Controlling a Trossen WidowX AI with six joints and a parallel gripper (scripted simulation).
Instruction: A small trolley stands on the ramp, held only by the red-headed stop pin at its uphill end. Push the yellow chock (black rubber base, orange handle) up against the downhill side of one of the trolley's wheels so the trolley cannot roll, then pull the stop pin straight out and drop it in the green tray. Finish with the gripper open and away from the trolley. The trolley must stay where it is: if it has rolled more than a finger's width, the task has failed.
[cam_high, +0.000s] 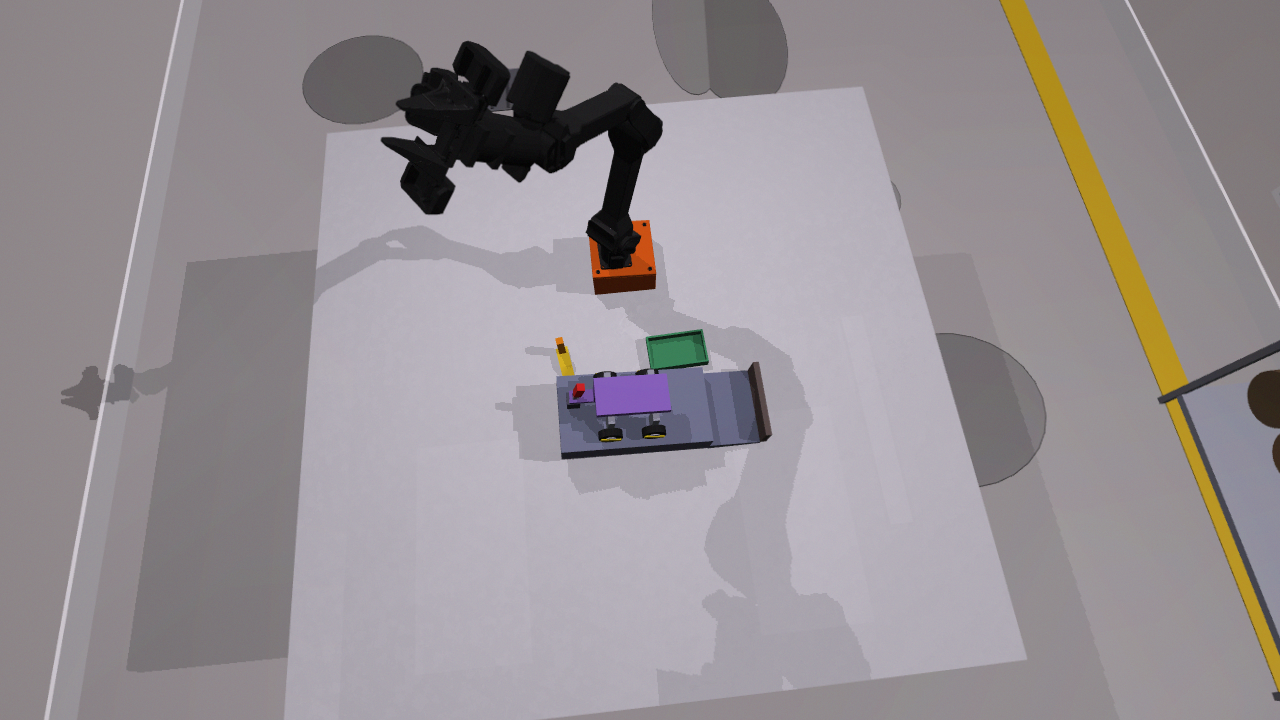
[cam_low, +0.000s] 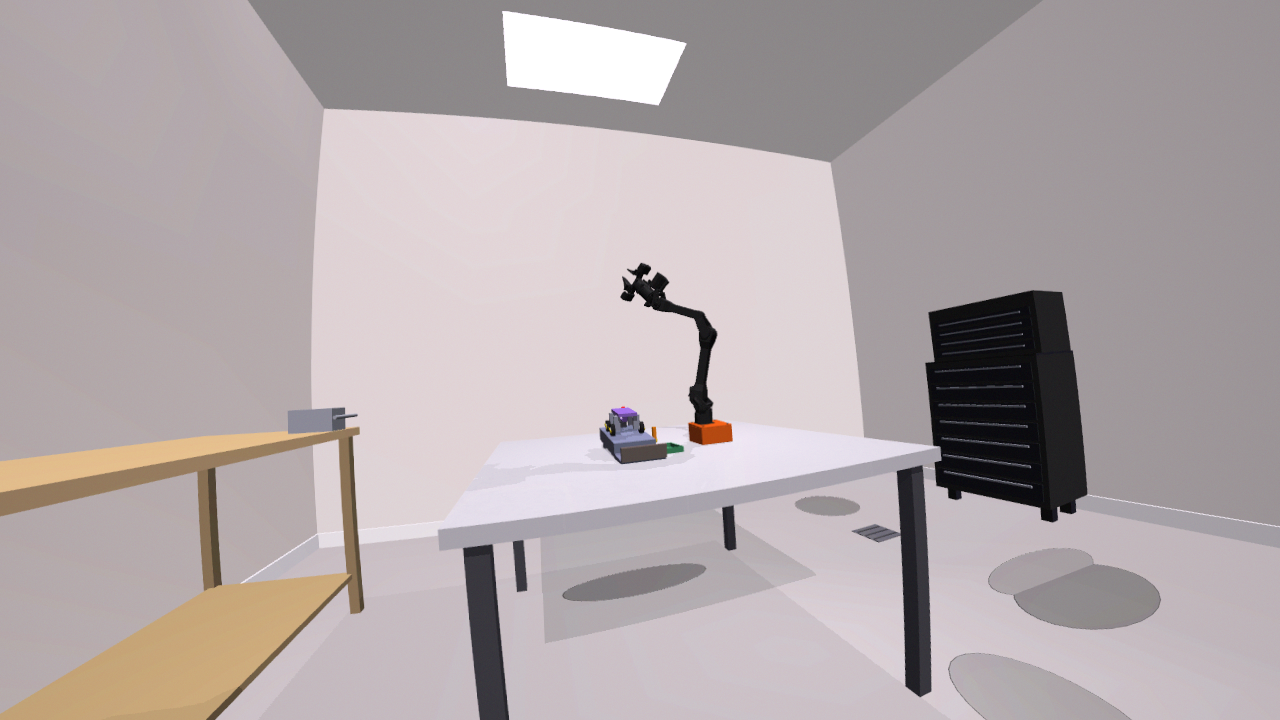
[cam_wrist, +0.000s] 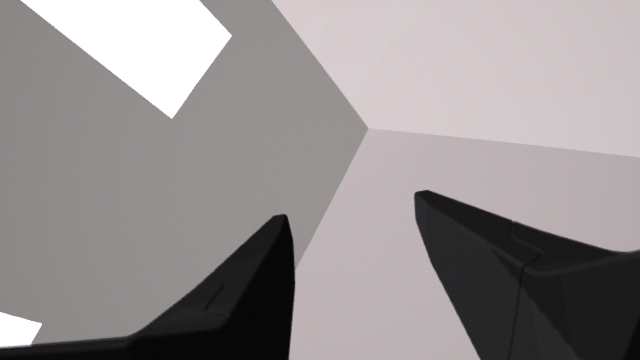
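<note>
The yellow chock lies 75 cm below my gripper tip, 10 cm to the left of it and 3 cm behind it. From my gripper tip the other things lie so: red-headed stop pin (64 cm below, 12 cm to the left, 9 cm ahead); then grey ramp (72 cm below, 22 cm to the left, 11 cm ahead); then purple trolley (66 cm below, 21 cm to the left, 11 cm ahead).
</note>
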